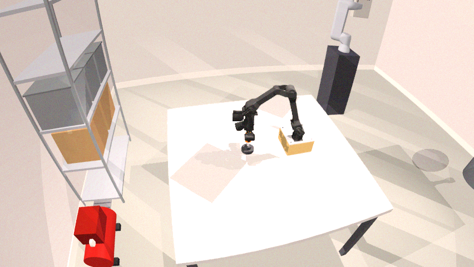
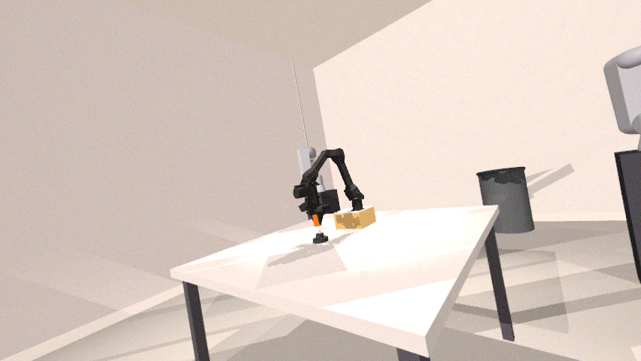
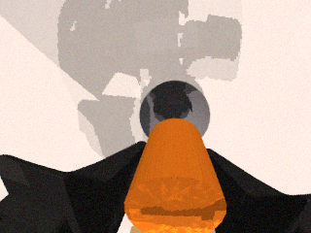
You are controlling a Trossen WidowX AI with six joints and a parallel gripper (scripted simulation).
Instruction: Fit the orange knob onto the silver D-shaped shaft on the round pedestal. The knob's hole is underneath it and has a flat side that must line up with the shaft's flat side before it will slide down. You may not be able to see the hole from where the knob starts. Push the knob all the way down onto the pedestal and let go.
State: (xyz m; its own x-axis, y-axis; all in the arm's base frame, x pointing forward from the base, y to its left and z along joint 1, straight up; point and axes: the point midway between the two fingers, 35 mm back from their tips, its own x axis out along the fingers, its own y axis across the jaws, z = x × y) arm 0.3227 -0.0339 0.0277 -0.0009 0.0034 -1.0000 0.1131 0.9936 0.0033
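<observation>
Right now my gripper tip is 60 mm above the dark round pedestal. The rest, counted from my gripper tip: orange knob: 30 mm above.
</observation>
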